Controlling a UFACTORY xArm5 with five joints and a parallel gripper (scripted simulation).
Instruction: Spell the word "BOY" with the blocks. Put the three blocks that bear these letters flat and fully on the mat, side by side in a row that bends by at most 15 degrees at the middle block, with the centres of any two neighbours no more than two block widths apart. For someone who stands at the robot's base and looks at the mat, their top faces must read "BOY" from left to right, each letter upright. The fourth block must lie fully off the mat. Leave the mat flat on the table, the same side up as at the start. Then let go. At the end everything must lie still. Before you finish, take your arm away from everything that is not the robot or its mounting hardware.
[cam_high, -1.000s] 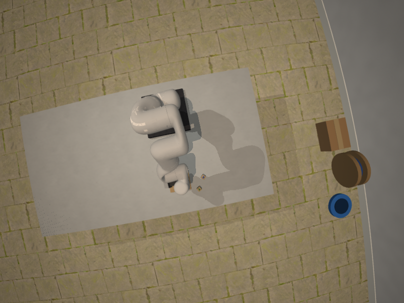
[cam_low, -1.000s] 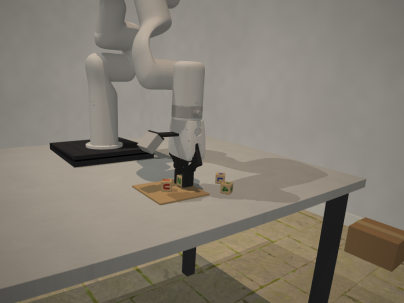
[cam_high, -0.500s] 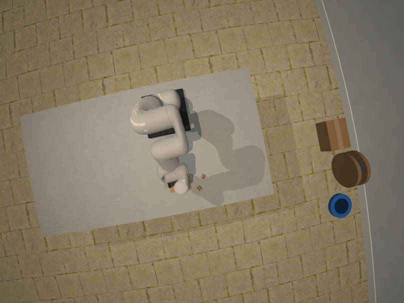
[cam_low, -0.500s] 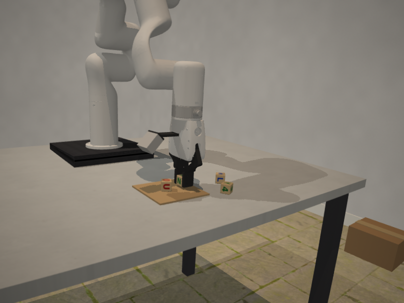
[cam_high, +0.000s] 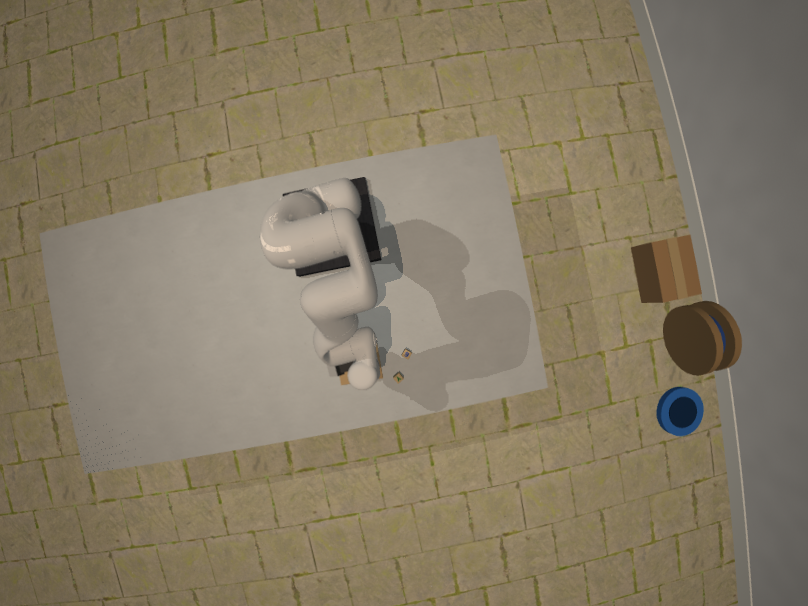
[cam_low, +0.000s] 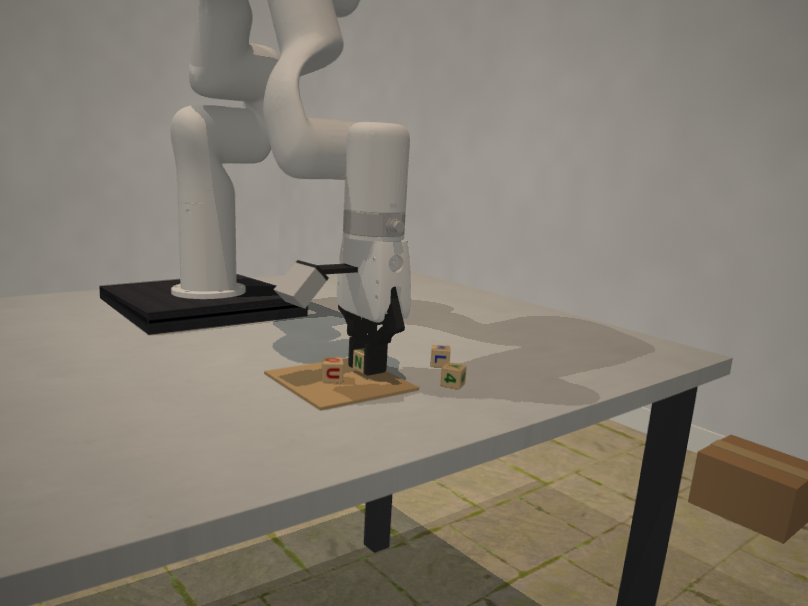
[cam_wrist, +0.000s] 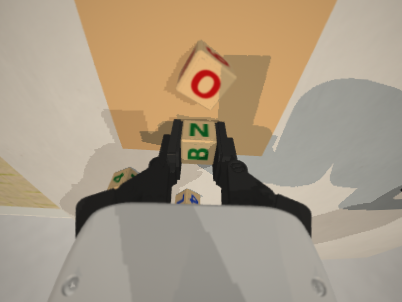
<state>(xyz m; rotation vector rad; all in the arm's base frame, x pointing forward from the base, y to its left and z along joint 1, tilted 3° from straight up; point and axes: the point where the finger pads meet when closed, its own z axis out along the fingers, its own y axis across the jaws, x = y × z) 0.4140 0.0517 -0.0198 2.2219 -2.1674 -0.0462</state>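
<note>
My gripper is now 40 mm to the left of the tan mat and 30 mm above it.
</note>
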